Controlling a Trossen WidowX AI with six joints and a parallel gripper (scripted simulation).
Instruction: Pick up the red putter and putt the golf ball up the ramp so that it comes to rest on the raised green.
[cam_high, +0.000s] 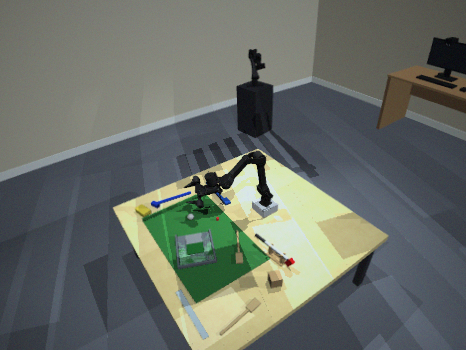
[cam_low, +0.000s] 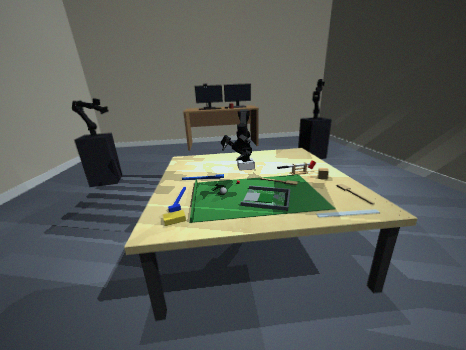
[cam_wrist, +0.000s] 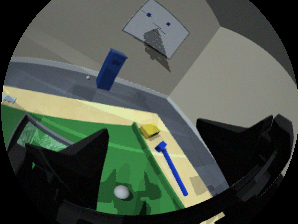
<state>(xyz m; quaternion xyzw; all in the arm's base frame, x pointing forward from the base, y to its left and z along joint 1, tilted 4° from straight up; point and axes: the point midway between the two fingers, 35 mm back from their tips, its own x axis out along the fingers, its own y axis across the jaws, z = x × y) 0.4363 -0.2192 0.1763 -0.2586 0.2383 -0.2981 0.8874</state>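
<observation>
Right now the red putter is 54 cm to the left of my gripper tip, 20 cm below it and 19 cm behind it. Round my gripper tip: yellow block: 33 cm to the right, 24 cm below, 15 cm ahead; then blue putter: 30 cm to the right, 24 cm below, 6 cm behind; then white golf ball: 23 cm below, 4 cm to the right, 4 cm behind.
</observation>
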